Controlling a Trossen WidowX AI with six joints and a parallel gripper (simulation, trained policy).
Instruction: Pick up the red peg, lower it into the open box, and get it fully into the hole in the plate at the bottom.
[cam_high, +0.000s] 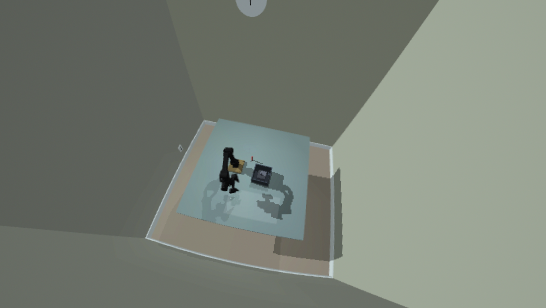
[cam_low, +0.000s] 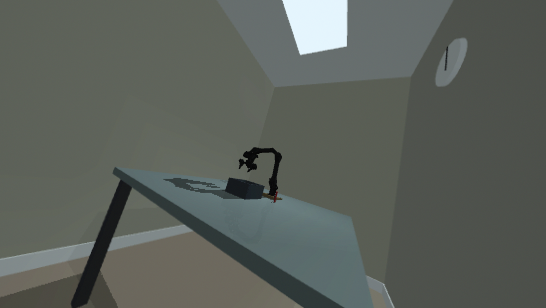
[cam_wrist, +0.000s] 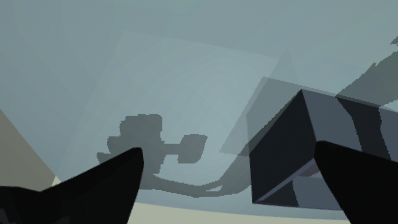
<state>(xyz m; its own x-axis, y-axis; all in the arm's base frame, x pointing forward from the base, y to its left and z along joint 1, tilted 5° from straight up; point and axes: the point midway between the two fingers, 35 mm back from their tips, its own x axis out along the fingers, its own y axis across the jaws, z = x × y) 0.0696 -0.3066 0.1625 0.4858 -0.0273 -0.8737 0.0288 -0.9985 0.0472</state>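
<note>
Right now my gripper tip is 39 cm to the right of the red peg, 12 cm above it and 11 cm short of it. From my gripper tip the other things lie so: dark box: 22 cm ahead, 18 cm to the left, 14 cm below; then grey plate: 22 cm ahead, 18 cm to the left, 12 cm below.
</note>
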